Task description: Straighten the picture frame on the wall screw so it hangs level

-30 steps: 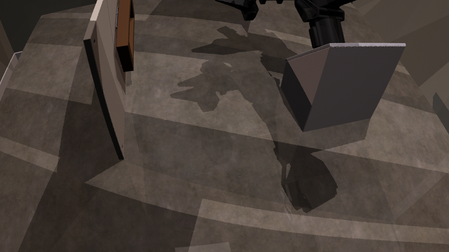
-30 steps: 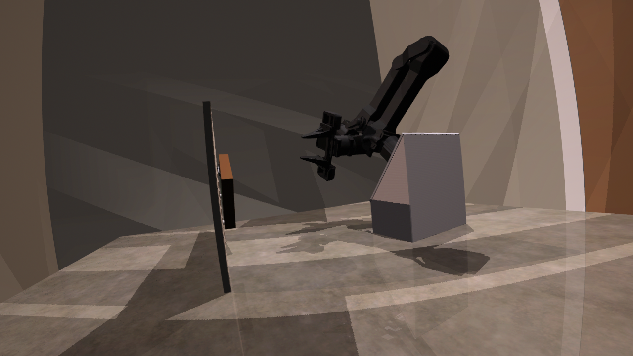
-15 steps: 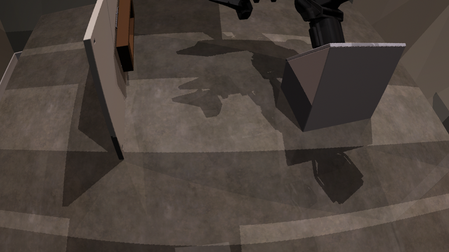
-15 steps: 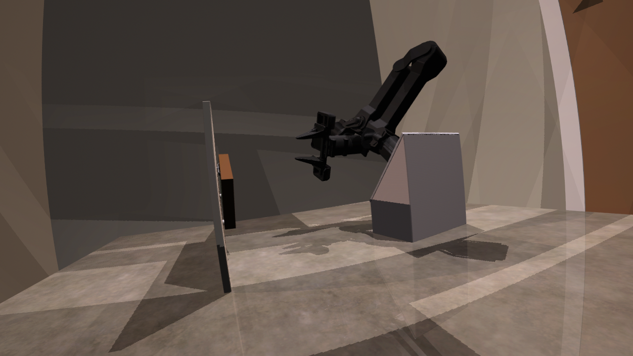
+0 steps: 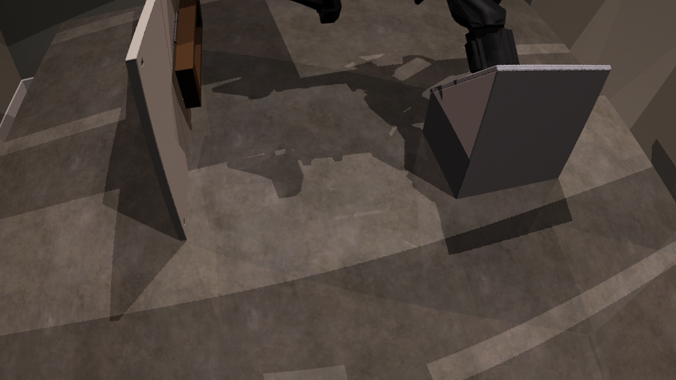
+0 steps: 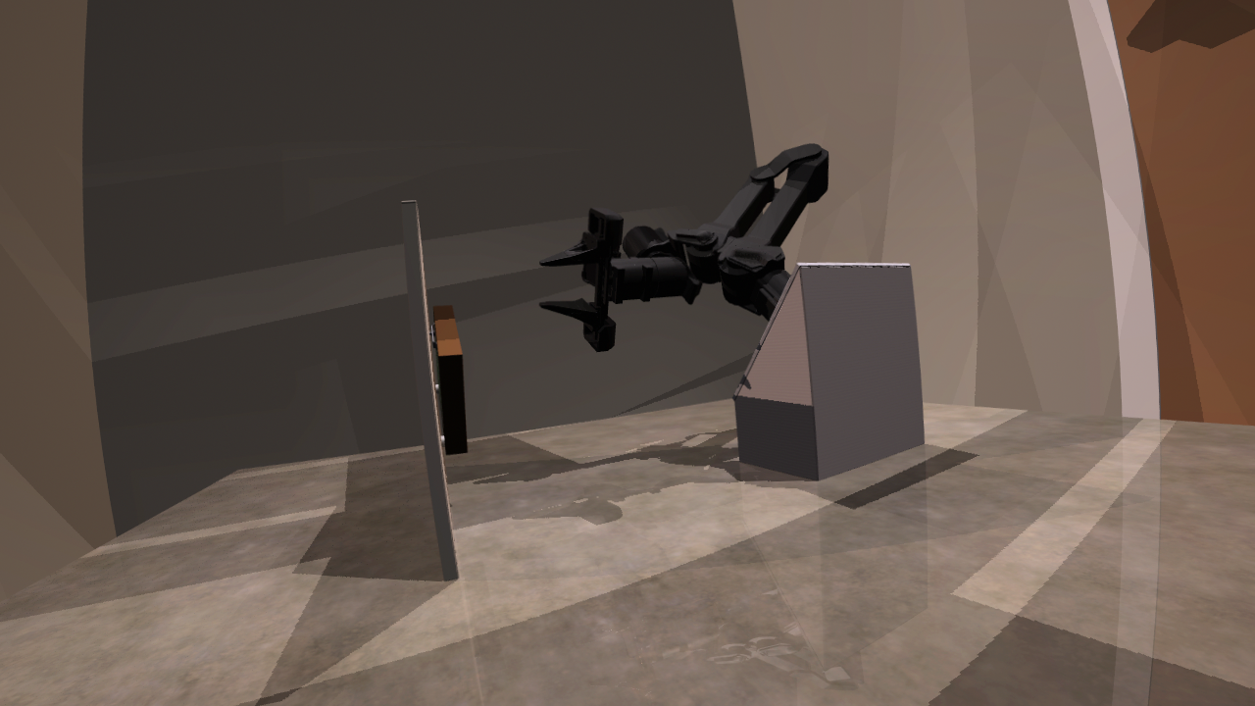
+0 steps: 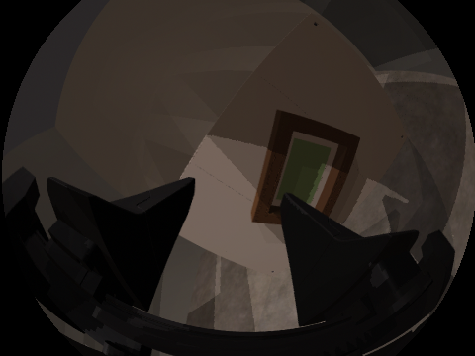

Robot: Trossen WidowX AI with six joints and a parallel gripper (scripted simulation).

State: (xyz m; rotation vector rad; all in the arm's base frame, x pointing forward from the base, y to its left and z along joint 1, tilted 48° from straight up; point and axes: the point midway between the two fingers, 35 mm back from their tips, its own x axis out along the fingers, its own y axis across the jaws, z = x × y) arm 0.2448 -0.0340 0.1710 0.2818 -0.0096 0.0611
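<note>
Now: the brown wooden picture frame 130 mm ahead of my gripper tip, 20 mm to the right of it and 100 mm below it. Also, from my gripper tip: wall panel (140 mm ahead, 10 mm to the right, 110 mm below).
</note>
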